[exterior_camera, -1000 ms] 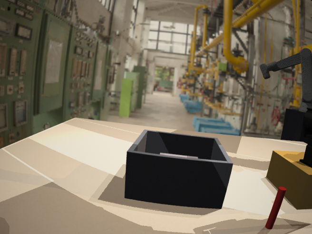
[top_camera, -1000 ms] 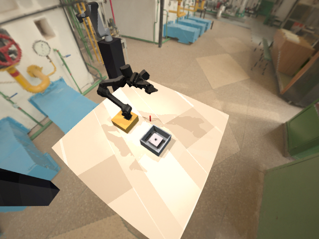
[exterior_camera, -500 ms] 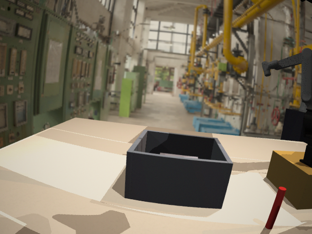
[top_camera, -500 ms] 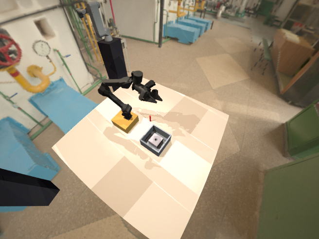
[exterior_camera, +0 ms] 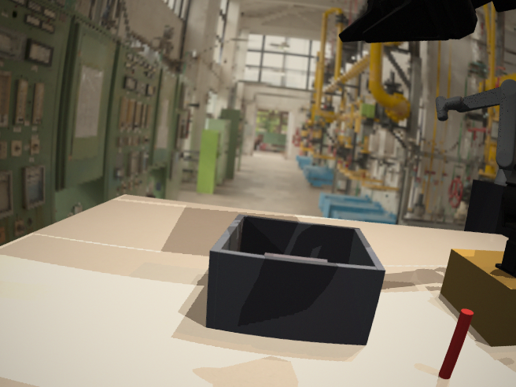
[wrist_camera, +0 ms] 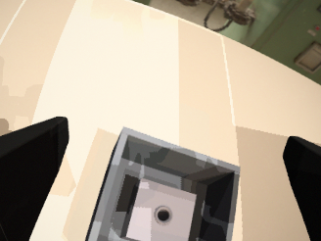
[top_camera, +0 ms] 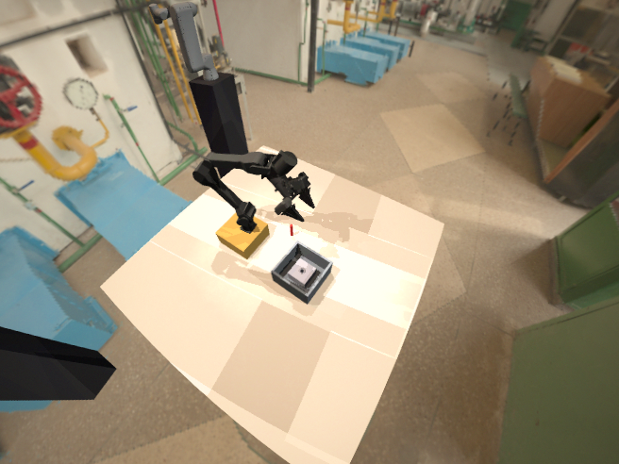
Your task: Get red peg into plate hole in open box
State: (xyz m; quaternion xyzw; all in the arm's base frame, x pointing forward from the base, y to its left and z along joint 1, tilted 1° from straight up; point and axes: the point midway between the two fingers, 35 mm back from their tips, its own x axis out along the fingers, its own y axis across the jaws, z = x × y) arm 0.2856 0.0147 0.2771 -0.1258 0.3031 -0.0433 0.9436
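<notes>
My gripper tip is 13 cm past the red peg, 9 cm to the right of it and 30 cm above it. The rest, counted from my gripper tip: dark grey box 2 cm ahead, 9 cm to the right, 31 cm below; then light plate 2 cm ahead, 9 cm to the right, 29 cm below.
</notes>
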